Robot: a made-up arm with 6 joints.
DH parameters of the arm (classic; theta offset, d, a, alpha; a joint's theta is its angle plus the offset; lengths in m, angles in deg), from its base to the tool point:
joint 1: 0 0.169 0 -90
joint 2: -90 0 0.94 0
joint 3: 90 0.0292 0 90
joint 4: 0 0.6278 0 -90
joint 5: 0 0 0 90
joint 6: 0 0.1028 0 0
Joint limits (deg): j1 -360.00..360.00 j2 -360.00..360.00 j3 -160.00..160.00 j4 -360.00..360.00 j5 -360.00..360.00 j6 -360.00..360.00
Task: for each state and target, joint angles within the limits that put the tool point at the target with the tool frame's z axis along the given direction. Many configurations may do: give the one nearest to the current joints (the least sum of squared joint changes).
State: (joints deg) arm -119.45 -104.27 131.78 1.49 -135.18 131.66
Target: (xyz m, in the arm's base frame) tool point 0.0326 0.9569 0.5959 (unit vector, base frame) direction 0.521 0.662 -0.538
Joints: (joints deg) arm -86.77 -98.83 102.51 -43.10 -125.29 131.66
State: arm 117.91 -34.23 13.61 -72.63 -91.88 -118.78
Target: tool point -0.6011 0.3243 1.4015 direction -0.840 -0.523 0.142
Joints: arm 141.08 4.67 58.73 -91.13 -69.25 -118.78
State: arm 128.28 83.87 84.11 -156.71 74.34 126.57
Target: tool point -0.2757 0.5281 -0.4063 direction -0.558 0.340 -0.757
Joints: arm 110.78 90.90 128.84 -204.49 75.38 126.57
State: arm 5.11 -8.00 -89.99 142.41 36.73 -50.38
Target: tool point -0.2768 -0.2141 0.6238 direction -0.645 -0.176 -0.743
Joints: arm 48.79 12.89 -140.73 123.55 26.32 -50.38
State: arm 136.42 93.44 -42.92 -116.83 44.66 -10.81
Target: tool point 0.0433 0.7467 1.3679 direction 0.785 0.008 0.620
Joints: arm 90.63 57.22 -61.24 -86.87 51.81 -10.81
